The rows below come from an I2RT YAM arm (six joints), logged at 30 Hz.
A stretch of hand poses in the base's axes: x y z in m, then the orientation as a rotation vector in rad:
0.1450, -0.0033, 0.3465, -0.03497, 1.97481, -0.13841
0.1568, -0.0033, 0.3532, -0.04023, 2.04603, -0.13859
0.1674, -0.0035, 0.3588, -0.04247, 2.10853, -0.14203
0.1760, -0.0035, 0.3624, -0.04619, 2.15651, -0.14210
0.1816, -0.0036, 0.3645, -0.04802, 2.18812, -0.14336
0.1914, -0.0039, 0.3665, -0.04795, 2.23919, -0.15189
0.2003, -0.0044, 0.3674, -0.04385, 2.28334, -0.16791
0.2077, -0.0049, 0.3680, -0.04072, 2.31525, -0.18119
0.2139, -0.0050, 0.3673, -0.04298, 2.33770, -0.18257
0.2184, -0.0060, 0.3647, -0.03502, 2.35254, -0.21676
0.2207, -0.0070, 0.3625, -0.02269, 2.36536, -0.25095
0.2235, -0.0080, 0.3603, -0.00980, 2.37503, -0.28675
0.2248, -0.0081, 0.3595, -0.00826, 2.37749, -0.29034
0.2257, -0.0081, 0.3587, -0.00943, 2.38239, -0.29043
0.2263, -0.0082, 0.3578, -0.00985, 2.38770, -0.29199
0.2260, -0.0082, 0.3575, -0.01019, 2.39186, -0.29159
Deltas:
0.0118, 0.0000, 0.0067, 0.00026, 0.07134, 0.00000
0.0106, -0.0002, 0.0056, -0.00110, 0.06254, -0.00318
0.0086, 0.0000, 0.0036, 0.00017, 0.04807, 0.00000
0.0056, -0.0001, 0.0021, -0.00053, 0.03166, -0.00094
0.0098, -0.0003, 0.0020, -0.00438, 0.05113, -0.00611
0.0089, -0.0005, 0.0009, -0.00853, 0.04424, -0.01113
0.0074, -0.0005, 0.0006, -0.00724, 0.03207, -0.00864
0.0062, -0.0001, -0.0007, -0.00071, 0.02256, -0.00030
0.0045, -0.0010, -0.0026, -0.02157, 0.01579, -0.01726
0.0023, -0.0010, -0.0022, -0.02024, 0.01381, -0.02016
0.0028, -0.0010, -0.0022, -0.02133, 0.01115, -0.02071
0.0013, -0.0001, -0.0008, -0.00194, 0.00259, -0.00238
0.0009, 0.0000, -0.0008, 0.00002, 0.00496, 0.00038
0.0006, -0.0001, -0.0009, -0.00079, 0.00542, -0.00063
-0.0003, 0.0000, -0.0003, 0.00055, 0.00411, -0.00001

